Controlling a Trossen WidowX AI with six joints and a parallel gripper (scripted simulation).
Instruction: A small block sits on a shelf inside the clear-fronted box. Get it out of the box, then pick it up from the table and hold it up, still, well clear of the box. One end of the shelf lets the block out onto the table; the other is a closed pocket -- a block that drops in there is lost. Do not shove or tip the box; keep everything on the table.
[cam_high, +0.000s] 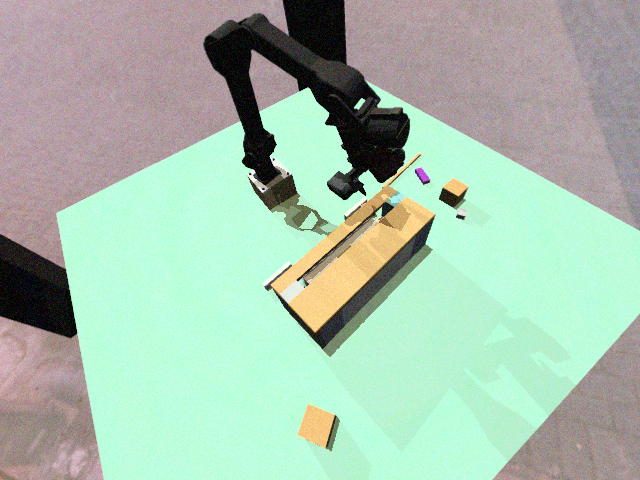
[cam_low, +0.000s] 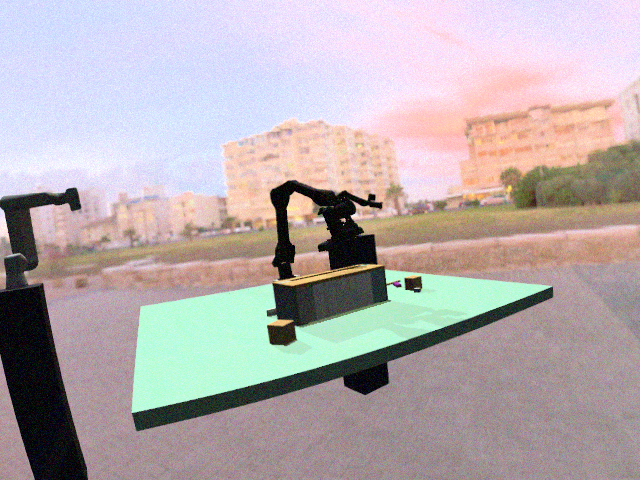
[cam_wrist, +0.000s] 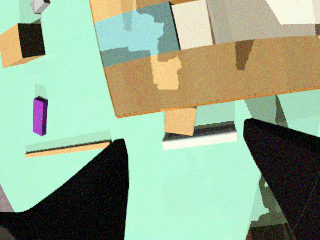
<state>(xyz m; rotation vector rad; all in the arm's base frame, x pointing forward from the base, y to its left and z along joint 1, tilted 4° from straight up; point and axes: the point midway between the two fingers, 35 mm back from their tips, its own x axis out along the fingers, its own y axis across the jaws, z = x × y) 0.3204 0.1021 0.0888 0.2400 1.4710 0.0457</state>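
Now: the tan block 3 cm behind my gripper tip, 2 cm to the left of it and 14 cm below it. Round my gripper tip: thin stick 6 cm behind, 23 cm to the left, 15 cm below; then tan box 4 cm ahead, 14 cm to the right, 9 cm below.
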